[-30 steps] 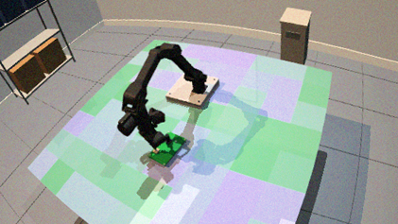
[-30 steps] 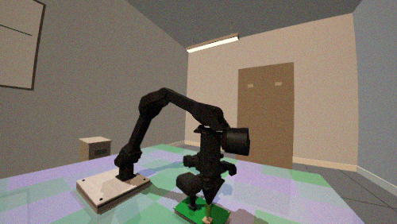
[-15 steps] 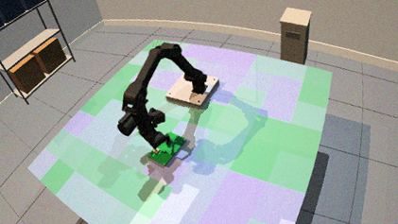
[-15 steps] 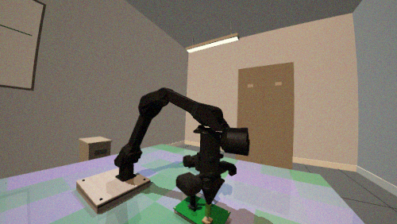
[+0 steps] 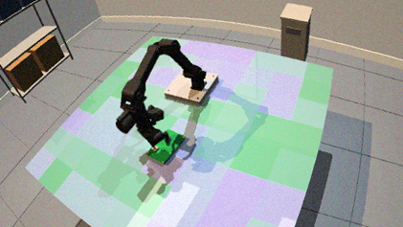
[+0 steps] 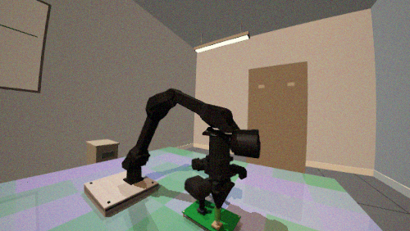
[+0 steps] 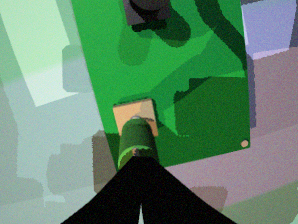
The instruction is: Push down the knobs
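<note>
Now: gripper tip 1 cm above the potentiometer knob. Round my gripper tip: dark knob: 7 cm behind, 3 cm to the left, 3 cm below.
</note>
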